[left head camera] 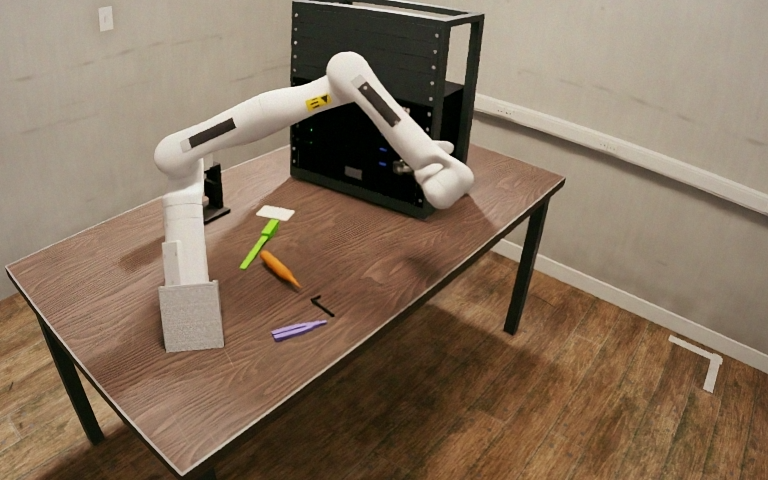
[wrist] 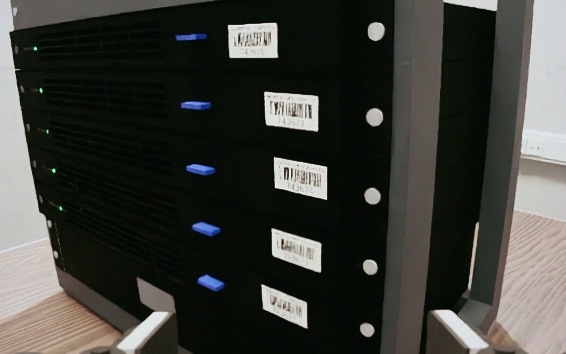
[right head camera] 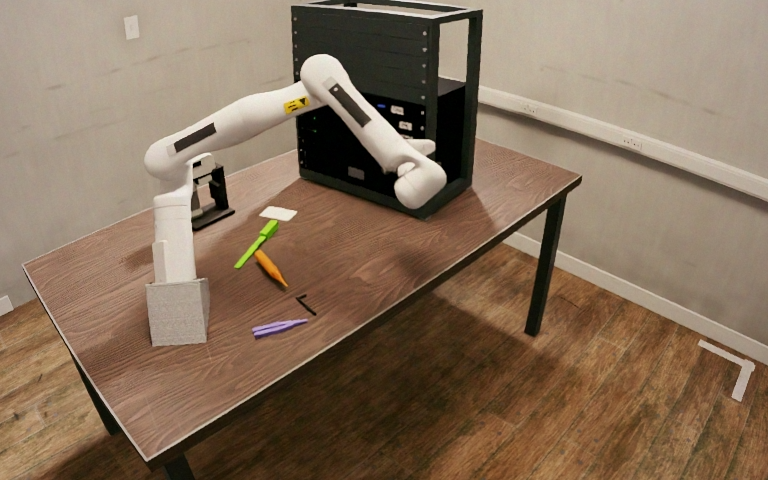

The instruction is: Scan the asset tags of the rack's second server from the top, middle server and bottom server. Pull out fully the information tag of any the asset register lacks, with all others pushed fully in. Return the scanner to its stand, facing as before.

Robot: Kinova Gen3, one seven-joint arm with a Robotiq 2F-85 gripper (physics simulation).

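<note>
My gripper (wrist: 301,320) is open and empty, facing the rack (left head camera: 362,42) (right head camera: 362,48) (wrist: 412,175); the arm mostly hides it in the head views. The wrist view shows several stacked servers, each with a short blue tab and a white barcode tag: the second server's blue tab (wrist: 195,105) and asset tag (wrist: 291,111), 743673; the middle server's blue tab (wrist: 200,169) and tag (wrist: 300,178), 743674; the bottom server's blue tab (wrist: 210,282) and tag (wrist: 284,306), number blurred. The scanner (right head camera: 205,166) is in its black stand (left head camera: 214,186) (right head camera: 219,189), partly hidden by the arm.
A white card (left head camera: 275,212) (right head camera: 278,213), a green tool (left head camera: 260,243) (right head camera: 257,243), an orange tool (left head camera: 279,268) (right head camera: 270,268), a black hex key (left head camera: 323,306) (right head camera: 306,305) and purple tweezers (left head camera: 298,330) (right head camera: 279,327) lie on the table (left head camera: 396,249) (right head camera: 396,249).
</note>
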